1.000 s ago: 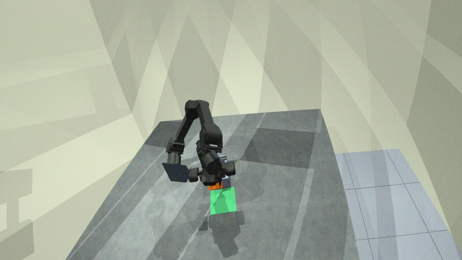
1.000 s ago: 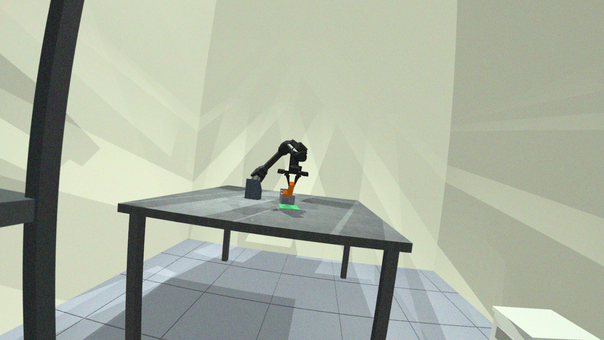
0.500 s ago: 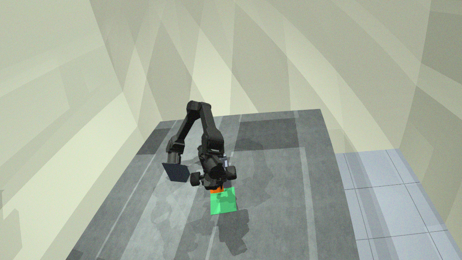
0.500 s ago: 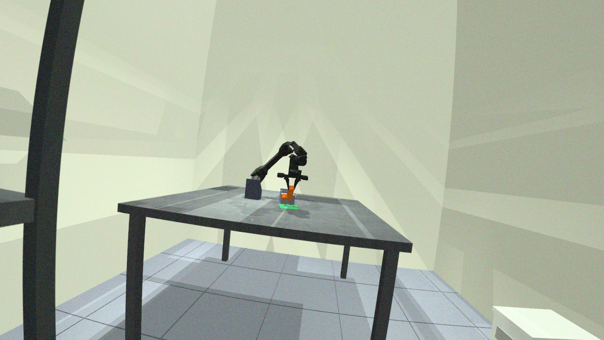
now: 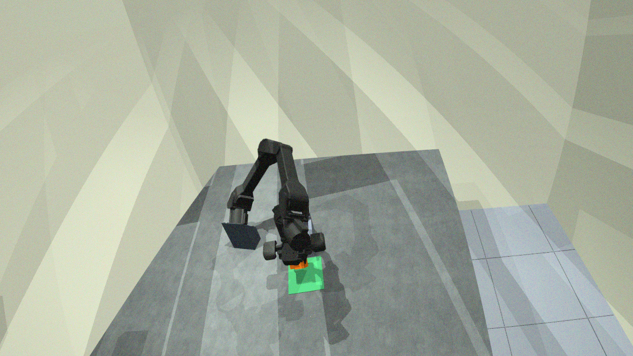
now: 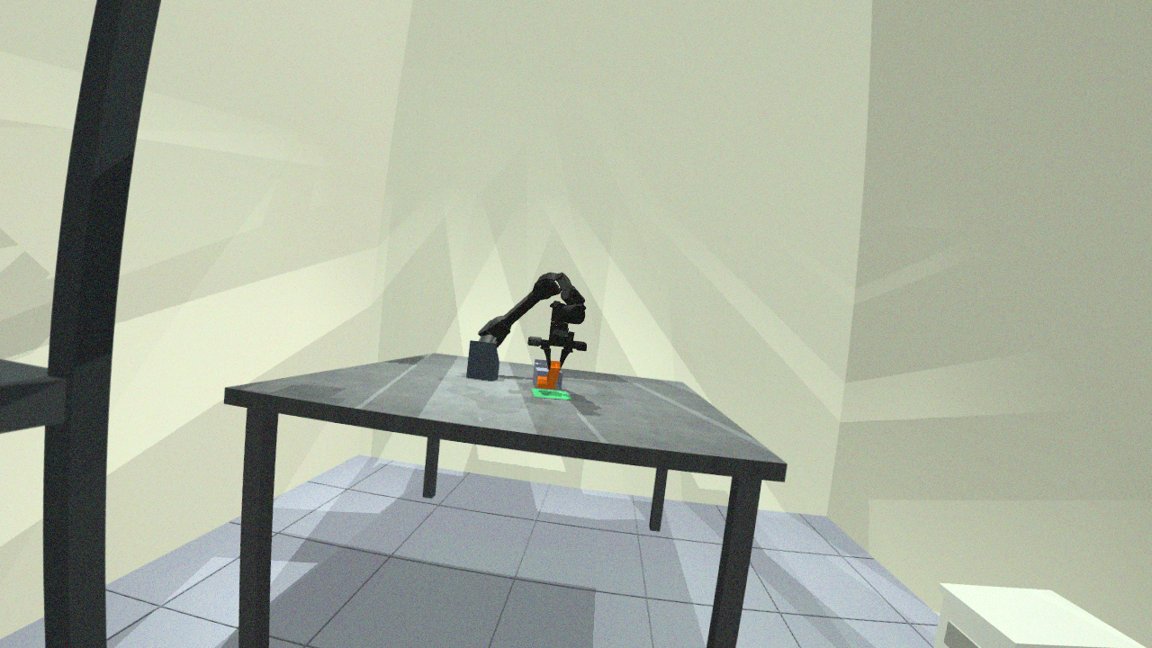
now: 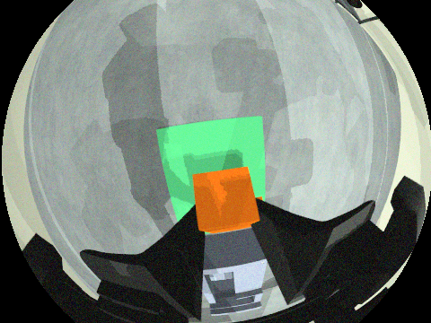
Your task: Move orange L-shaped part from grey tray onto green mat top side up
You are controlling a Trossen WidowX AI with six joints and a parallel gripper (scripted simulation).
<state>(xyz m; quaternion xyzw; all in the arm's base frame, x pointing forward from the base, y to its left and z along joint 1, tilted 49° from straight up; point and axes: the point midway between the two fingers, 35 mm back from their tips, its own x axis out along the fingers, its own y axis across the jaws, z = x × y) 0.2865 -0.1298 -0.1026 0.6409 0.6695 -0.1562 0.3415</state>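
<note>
The orange L-shaped part lies 20 mm behind my gripper tip, 30 mm to the left of it and 30 mm below it. From my gripper tip the other things lie so: green mat: 10 mm behind, 20 mm to the left, 100 mm below.
</note>
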